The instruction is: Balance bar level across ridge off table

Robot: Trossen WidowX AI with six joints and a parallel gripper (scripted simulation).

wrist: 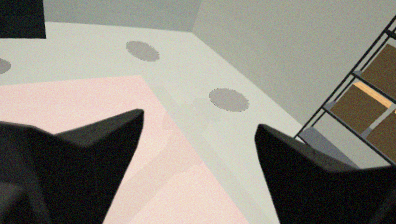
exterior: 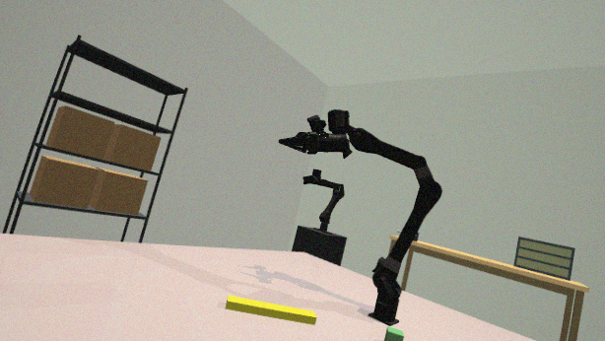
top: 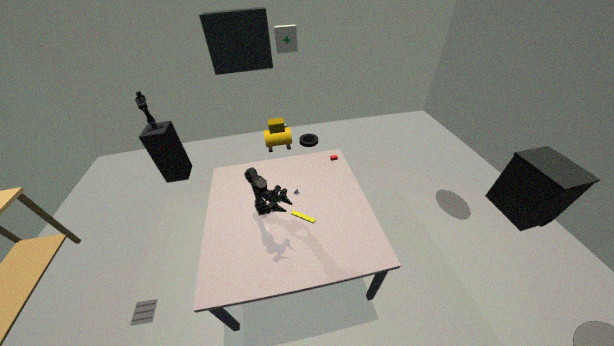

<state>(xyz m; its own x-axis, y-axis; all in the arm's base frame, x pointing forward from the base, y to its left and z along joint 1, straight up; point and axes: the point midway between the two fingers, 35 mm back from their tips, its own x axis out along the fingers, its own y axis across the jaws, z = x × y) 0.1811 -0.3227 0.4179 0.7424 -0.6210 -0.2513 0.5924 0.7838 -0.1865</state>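
My gripper tip is 400 mm above the long yellow bar, 220 mm to the right of it and 100 mm short of it. Also, from my gripper tip: green ridge block (430 mm to the left, 390 mm below, 60 mm behind); red block (840 mm to the left, 530 mm ahead, 390 mm below).
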